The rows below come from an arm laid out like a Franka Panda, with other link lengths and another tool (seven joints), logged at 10 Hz.
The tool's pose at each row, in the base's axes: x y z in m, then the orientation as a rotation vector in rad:
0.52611 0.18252 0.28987 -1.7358 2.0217 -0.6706
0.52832 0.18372 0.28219 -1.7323 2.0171 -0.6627
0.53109 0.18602 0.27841 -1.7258 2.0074 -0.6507
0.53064 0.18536 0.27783 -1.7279 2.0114 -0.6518
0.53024 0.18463 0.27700 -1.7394 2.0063 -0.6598
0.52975 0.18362 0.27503 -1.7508 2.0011 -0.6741
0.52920 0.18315 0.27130 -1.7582 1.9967 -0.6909
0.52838 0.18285 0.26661 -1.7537 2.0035 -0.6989
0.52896 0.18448 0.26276 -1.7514 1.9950 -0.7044
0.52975 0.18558 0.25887 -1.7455 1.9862 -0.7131
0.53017 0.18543 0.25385 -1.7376 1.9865 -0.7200
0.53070 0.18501 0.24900 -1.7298 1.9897 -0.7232
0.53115 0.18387 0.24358 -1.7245 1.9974 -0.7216
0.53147 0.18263 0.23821 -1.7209 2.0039 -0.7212
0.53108 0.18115 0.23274 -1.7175 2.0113 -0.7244
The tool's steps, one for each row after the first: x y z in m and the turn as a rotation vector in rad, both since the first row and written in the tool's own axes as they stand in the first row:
-0.00164 0.00289 0.00737 0.0013 -0.0083 0.0025
-0.00440 0.00316 0.01179 0.0053 -0.0228 0.0062
-0.00368 0.00379 0.01207 0.0024 -0.0193 0.0057
-0.00291 0.00451 0.01258 0.0029 -0.0149 -0.0047
-0.00186 0.00594 0.01400 0.0058 -0.0069 -0.0164
-0.00137 0.00852 0.01674 0.0111 0.0023 -0.0256
-0.00101 0.01189 0.02009 0.0124 0.0101 -0.0223
-0.00276 0.01389 0.02338 0.0204 0.0078 -0.0243
-0.00403 0.01567 0.02687 0.0316 0.0065 -0.0248
-0.00402 0.01827 0.03119 0.0379 0.0090 -0.0209
-0.00375 0.02064 0.03546 0.0410 0.0111 -0.0156
-0.00278 0.02334 0.04022 0.0386 0.0136 -0.0096
-0.00168 0.02609 0.04488 0.0365 0.0164 -0.0053
-0.00023 0.02944 0.04923 0.0351 0.0220 -0.0015

